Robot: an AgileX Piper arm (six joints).
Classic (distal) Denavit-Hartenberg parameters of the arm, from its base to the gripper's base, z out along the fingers. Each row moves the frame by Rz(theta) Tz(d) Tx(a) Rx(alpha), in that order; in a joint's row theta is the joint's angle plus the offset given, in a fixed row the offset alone. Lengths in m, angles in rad.
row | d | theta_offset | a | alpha
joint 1 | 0.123 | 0 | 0 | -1.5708
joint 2 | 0 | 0.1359 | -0.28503 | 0
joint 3 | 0 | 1.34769 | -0.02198 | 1.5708
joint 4 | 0.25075 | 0 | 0 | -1.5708
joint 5 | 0 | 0 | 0 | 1.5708
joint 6 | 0.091 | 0 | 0 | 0
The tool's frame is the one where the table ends.
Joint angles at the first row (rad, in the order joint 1, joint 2, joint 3, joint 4, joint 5, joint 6):
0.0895 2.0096 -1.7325 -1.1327 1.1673 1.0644
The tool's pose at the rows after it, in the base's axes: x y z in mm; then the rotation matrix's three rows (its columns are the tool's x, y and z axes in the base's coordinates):
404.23, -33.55, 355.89; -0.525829, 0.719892, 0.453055; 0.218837, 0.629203, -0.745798; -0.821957, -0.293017, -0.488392
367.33, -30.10, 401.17; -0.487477, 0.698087, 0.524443; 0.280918, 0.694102, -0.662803; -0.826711, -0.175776, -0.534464
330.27, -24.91, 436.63; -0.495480, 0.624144, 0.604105; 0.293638, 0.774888, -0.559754; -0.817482, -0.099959, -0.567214
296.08, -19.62, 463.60; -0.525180, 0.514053, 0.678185; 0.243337, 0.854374, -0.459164; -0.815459, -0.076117, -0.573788
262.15, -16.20, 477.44; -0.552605, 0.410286, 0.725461; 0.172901, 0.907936, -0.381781; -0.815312, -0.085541, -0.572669
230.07, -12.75, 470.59; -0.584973, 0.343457, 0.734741; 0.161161, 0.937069, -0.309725; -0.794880, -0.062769, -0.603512
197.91, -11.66, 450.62; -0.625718, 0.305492, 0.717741; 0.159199, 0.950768, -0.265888; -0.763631, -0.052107, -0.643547
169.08, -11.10, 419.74; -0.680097, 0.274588, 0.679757; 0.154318, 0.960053, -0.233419; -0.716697, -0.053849, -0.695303
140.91, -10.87, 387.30; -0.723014, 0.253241, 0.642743; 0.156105, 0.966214, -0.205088; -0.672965, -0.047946, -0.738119
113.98, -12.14, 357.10; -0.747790, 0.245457, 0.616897; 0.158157, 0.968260, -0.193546; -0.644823, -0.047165, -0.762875
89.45, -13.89, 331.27; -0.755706, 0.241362, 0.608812; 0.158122, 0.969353, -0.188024; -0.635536, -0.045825, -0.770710
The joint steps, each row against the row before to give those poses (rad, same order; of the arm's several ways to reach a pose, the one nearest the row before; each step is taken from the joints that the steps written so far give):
0.0048 -0.1655 0.0001 0.1096 -0.0001 -0.0461
0.0000 -0.1441 0.0000 0.1424 0.0000 -0.0943
0.0000 -0.1284 -0.0001 0.1495 0.0001 -0.1414
0.0000 -0.1086 0.0012 0.1290 0.0000 -0.1702
0.0000 -0.1086 0.0435 0.0930 0.0000 -0.1431
0.0000 -0.1162 0.1138 0.0862 -0.0001 -0.0594
0.0000 -0.1256 0.1579 0.0534 0.0003 -0.0265
0.0000 -0.1208 0.1795 0.0415 0.0001 -0.0207
0.0000 -0.1199 0.1719 0.0362 -0.0001 -0.0115
0.0000 -0.1194 0.1537 0.0158 0.0001 -0.0028
0.0000 -0.1178 0.1281 0.0070 0.0000 -0.0026

